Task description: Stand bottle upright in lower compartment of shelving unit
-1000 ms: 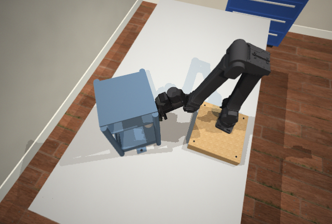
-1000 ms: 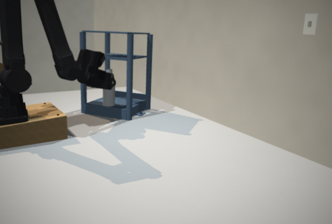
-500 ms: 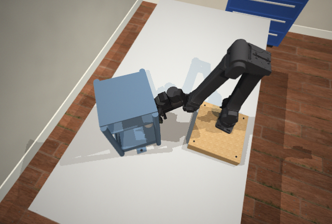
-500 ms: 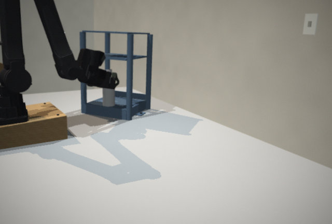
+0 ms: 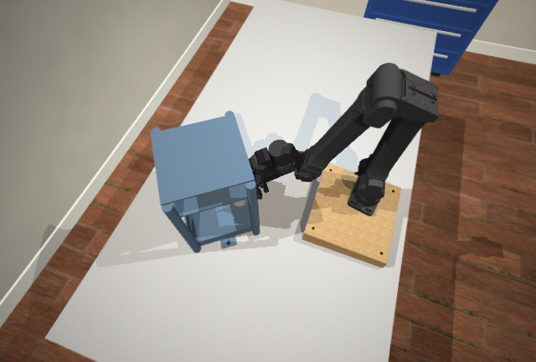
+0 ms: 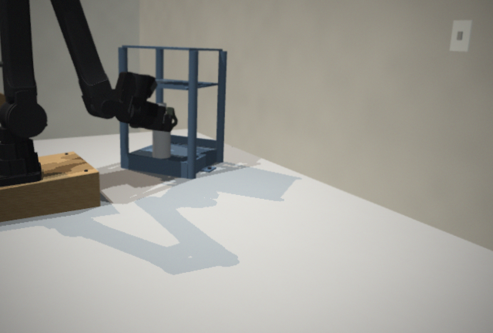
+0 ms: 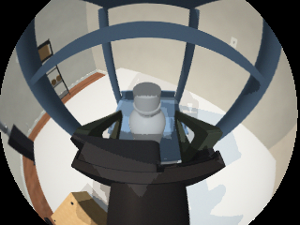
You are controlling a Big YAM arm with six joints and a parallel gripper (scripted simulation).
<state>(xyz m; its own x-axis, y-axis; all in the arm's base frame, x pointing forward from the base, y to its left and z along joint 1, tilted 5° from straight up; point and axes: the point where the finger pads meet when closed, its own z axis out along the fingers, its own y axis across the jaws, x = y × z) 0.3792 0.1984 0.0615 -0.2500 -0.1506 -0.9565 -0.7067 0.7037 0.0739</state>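
Right now the grey bottle is 10 mm below my hand. From my hand the other things lie so: blue shelving unit (50 mm to the left, 50 mm ahead, 30 mm above).
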